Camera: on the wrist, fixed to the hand. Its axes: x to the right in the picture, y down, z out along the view.
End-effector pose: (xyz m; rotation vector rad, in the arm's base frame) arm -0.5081 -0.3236 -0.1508 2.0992 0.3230 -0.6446
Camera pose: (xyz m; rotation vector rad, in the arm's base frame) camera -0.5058 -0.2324 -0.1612 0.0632 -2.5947 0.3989
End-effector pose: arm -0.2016 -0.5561 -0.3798 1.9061 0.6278 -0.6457
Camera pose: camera -0.2242 -0.4684 -0.3952 0.3859 -2.4332 0.5577
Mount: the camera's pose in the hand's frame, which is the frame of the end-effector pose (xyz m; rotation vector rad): 0.0067 -0.0581 -0.0708 -0.0732 1.0108 -2.9110
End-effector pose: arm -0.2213 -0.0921 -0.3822 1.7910 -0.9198 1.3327
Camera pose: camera -0.2026 -0.0034 -0.3678 0.4100 1.7130 -0.2326
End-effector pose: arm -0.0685 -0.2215 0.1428 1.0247 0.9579 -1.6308
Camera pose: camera -0.1125 -0.1443 0.1196 0.3300 -1.2727 0.7073
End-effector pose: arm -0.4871 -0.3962 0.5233 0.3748 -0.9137 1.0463
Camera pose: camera -0.4027 -0.3737 0.4951 0.5186 0.8864 -1.4961
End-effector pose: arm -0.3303 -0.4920 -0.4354 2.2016 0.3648 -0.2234
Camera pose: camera -0.3414 -0.4009 -0.4375 0.2752 -2.9093 0.3534
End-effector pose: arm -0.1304 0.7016 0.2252 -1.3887 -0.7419 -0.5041
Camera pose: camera -0.1552 0.6247 0.2688 -1.0381 1.0823 2.5345
